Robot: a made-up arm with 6 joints. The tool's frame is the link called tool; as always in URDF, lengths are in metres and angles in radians.
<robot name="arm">
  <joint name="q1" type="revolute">
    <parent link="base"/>
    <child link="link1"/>
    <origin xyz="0 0 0.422"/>
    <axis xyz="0 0 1"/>
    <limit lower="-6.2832" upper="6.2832"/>
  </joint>
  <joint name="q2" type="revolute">
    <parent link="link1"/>
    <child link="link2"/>
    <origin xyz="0 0 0"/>
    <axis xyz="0 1 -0.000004"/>
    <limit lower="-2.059" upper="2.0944"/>
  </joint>
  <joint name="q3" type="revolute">
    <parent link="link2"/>
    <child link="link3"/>
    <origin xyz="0.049 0 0.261"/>
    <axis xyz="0 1 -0.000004"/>
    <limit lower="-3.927" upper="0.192"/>
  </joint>
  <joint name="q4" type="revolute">
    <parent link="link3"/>
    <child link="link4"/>
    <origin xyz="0.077 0 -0.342"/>
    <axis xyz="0 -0.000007 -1"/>
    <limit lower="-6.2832" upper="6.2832"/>
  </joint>
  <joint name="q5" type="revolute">
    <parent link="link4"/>
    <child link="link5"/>
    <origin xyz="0 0 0"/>
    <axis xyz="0 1 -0.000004"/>
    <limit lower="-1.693" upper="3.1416"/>
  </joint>
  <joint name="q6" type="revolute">
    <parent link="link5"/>
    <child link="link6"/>
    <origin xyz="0.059 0 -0.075"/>
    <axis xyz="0 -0.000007 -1"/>
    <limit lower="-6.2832" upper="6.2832"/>
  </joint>
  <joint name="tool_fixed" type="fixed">
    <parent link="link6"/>
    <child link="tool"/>
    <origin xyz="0 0 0" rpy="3.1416 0 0"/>
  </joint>
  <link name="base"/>
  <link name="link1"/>
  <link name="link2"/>
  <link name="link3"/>
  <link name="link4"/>
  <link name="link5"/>
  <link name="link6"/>
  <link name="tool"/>
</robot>
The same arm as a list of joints. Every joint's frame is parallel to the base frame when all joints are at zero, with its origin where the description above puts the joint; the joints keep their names.
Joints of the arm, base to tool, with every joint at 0 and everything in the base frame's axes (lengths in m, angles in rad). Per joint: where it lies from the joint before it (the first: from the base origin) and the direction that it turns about. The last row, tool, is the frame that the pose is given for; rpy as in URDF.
q1: xyz 0 0 0.422 axis 0 0 1
q2: xyz 0 0 0 axis 0 1 0
q3: xyz 0.049 0 0.261 axis 0 1 0
q4: xyz 0.077 0 -0.342 axis 0 0 -1
q5: xyz 0 0 0 axis 0 1 0
q6: xyz 0.059 0 -0.075 axis 0 0 -1
tool: xyz 0 0 0 rpy -3.1416 0 0
Joint limits (rad, base to tool): -6.2832..6.2832 -2.059..2.0944 -3.927..0.192 -6.2832..6.2832 -1.693..3.1416 -6.2832..6.2832

